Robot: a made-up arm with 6 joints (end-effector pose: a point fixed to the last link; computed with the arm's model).
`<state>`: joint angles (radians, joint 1 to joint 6).
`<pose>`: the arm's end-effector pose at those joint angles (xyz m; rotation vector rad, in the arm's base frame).
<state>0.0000 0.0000 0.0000 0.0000 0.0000 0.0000</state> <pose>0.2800 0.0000 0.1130 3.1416 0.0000 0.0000</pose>
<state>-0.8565 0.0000 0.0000 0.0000 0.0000 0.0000</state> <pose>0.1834 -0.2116 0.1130 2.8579 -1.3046 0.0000</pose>
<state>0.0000 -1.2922 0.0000 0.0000 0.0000 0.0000</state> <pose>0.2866 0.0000 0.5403 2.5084 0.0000 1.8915</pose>
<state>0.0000 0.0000 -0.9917 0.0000 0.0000 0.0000</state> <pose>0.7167 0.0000 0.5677 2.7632 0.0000 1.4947</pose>
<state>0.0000 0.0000 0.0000 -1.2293 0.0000 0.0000</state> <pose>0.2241 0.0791 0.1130 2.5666 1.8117 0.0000</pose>
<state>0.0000 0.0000 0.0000 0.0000 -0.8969 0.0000</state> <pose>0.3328 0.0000 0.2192 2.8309 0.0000 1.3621</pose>
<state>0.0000 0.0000 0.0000 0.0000 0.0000 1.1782</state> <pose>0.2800 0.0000 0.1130 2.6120 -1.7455 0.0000</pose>
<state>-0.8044 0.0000 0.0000 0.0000 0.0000 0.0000</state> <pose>0.1942 -0.2017 0.1130 2.8909 -1.2298 0.0000</pose>
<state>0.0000 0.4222 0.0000 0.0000 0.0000 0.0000</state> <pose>0.1661 0.0000 0.0174 3.0718 0.0000 -0.6583</pose>
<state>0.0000 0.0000 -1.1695 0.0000 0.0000 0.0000</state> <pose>0.7378 0.0000 0.6835 2.6196 0.0000 1.7341</pose>
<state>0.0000 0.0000 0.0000 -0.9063 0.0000 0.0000</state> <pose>0.2478 0.0661 0.1130 2.8245 1.3754 0.0000</pose>
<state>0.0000 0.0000 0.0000 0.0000 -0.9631 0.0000</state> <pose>0.3326 0.0000 0.2283 2.7843 0.0000 1.4550</pose>
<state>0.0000 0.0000 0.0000 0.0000 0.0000 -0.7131</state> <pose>0.2800 0.0000 0.1130 2.9440 1.0965 0.0000</pose>
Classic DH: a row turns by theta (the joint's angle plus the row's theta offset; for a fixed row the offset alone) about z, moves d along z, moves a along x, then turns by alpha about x. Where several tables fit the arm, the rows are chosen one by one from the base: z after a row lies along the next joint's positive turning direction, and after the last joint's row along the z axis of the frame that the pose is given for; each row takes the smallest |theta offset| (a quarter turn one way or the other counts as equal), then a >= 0, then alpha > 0; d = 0 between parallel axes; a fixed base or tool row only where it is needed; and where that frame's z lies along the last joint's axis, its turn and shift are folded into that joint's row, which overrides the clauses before.
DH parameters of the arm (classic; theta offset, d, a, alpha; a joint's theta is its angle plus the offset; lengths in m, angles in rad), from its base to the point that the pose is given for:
joint 1: 0 0.331 0 -1.5708
joint 2: -1.3841 0 0.4203 0
joint 3: 1.3841 0 0.118 -1.5708
joint 4: 0 0.523 0 1.5708
joint 5: 0 0 0.084 -1.5708
joint 6: 0 0.108 0 0

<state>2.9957 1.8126 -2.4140 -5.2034 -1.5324 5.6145</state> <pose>-0.7511 0.2094 -0.1127 -0.7811 -1.2035 -1.1818</pose>
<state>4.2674 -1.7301 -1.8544 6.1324 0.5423 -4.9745</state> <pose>0.3567 0.7423 0.8804 -0.1008 -0.1162 2.2979</pose>
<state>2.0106 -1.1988 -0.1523 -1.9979 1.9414 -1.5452</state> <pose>0.0101 0.2588 0.5994 -0.0935 1.0939 0.0846</pose>
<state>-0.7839 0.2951 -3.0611 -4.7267 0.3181 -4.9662</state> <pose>0.1966 -0.2610 1.3534 -0.2164 0.4630 -0.9704</pose>
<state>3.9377 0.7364 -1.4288 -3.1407 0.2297 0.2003</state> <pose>-0.5562 -0.5683 0.1252 2.3774 0.7287 -1.0849</pose>
